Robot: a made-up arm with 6 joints.
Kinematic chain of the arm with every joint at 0, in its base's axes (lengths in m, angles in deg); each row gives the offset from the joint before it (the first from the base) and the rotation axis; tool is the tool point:
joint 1: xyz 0 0 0.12 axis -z
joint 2: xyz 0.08 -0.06 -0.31 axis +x
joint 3: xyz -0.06 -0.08 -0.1 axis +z
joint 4: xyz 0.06 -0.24 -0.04 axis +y
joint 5: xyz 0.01 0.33 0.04 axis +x
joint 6: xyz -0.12 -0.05 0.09 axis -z
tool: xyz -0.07 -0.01 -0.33
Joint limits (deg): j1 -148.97..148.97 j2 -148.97..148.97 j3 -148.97..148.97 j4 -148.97..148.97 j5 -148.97..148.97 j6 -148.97..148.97
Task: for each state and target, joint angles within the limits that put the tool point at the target. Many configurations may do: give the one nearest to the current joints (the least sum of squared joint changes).
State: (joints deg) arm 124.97 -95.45 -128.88 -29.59 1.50 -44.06
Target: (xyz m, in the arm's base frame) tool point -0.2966 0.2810 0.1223
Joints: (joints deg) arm 135.11 -101.42 -130.42 -49.32 24.37 -39.84
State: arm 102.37 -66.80 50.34 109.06 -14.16 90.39
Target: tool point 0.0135 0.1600 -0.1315
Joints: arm 114.43 -69.26 47.07 105.20 8.20 90.35
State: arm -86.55 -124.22 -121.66 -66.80 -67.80 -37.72
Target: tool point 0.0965 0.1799 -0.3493
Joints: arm -124.27 -80.15 -137.61 -54.58 -106.90 -40.88
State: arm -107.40 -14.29 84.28 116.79 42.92 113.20
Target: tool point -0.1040 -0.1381 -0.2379
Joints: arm -89.15 -15.37 44.25 133.53 51.28 107.38
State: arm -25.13 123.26 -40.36 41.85 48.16 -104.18
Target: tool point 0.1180 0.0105 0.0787
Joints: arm -22.17 133.33 -47.01 46.17 61.07 -104.26
